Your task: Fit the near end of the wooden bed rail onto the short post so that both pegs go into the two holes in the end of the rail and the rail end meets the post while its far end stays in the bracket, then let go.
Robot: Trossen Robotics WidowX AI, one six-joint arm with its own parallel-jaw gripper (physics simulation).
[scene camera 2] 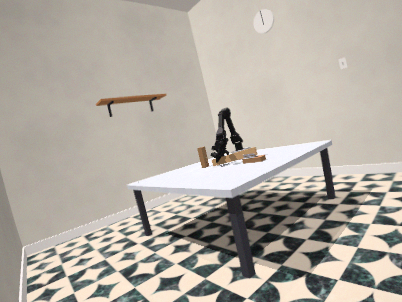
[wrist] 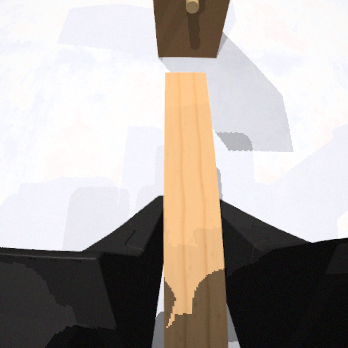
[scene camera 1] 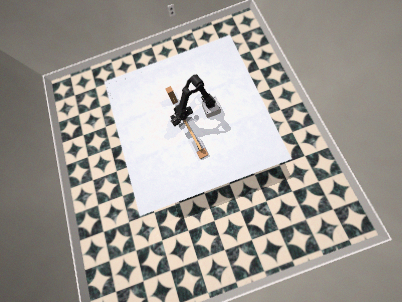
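Seen in the pictures: gripper, fingertip midpoint: (scene camera 2: 217, 162) (wrist: 184, 202); arm's base, link origin: (scene camera 2: 239, 149) (scene camera 1: 210, 104).
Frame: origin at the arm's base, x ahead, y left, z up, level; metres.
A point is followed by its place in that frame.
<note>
The light wooden rail (scene camera 1: 193, 134) {x 0.217, y 0.203, z 0.013 m} (scene camera 2: 246, 153) {x 0.224, y 0.266, z -0.009 m} (wrist: 186, 150) {x 0.266, y -0.052, z -0.016 m} runs from the gripper area to the bracket (scene camera 1: 202, 155) {x 0.206, y 0.378, z -0.045 m} (scene camera 2: 254, 159) {x 0.242, y 0.344, z -0.058 m}, where its far end sits, though the exact seating is too small to tell. The darker short post (scene camera 1: 172, 95) {x 0.273, y -0.164, z 0.047 m} (scene camera 2: 202, 157) {x 0.302, y -0.171, z 0.012 m} (wrist: 175, 37) {x 0.285, y -0.162, z -0.060 m} stands upright beyond the rail's near end, with a gap between them. One round peg (wrist: 192, 6) {x 0.273, y -0.151, z -0.028 m} shows on its face in the wrist view, cut by the top edge; the other peg and the rail's end holes are hidden. My gripper (scene camera 1: 184, 119) {x 0.263, y -0.037, z -0.051 m} (scene camera 2: 217, 158) {x 0.263, y -0.037, z -0.051 m} (wrist: 184, 202) {x 0.263, y -0.037, z -0.051 m} is shut on the rail behind its near end, one finger on each side.
The white table (scene camera 1: 150, 185) {x 0.694, y 0.462, z -0.080 m} (scene camera 2: 175, 181) {x 0.723, y -0.001, z -0.080 m} carries all these parts. The black arm rises from its grey base (scene camera 1: 213, 111) {x -0.002, y 0.069, z -0.002 m} beside the rail, on the opposite side from the table's left edge. A wooden wall shelf (scene camera 2: 132, 99) hangs far behind.
</note>
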